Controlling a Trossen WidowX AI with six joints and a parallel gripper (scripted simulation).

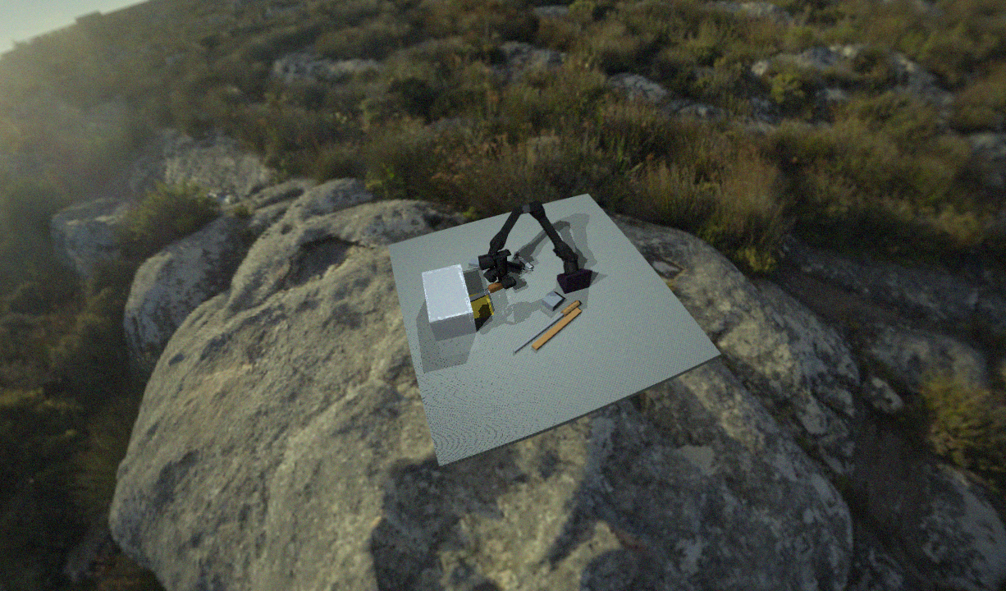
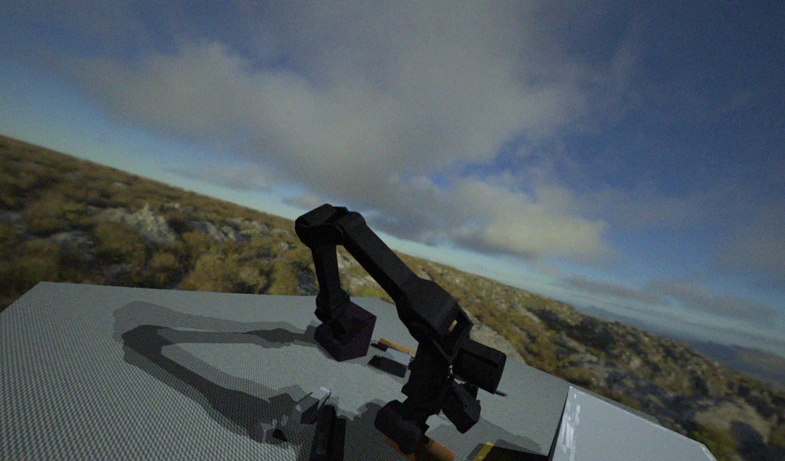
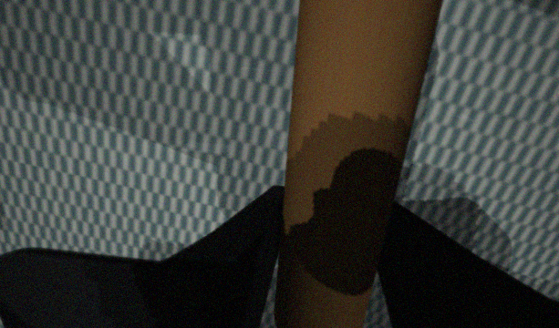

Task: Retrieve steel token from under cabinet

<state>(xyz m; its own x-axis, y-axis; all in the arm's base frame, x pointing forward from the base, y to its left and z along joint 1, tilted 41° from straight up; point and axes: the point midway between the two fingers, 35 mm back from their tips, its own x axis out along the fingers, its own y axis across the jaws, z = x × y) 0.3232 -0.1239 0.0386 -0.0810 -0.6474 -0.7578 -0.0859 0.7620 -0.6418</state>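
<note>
The grey bar lies 17 cm behind my gripper tip and 8 cm to the right of it. Round my gripper tip: grey block (20 cm to the left, 17 cm behind, 1 cm above); then small grey cube (17 cm to the right, 15 cm behind); then wooden stick (35 cm to the left, 12 cm behind).
</note>
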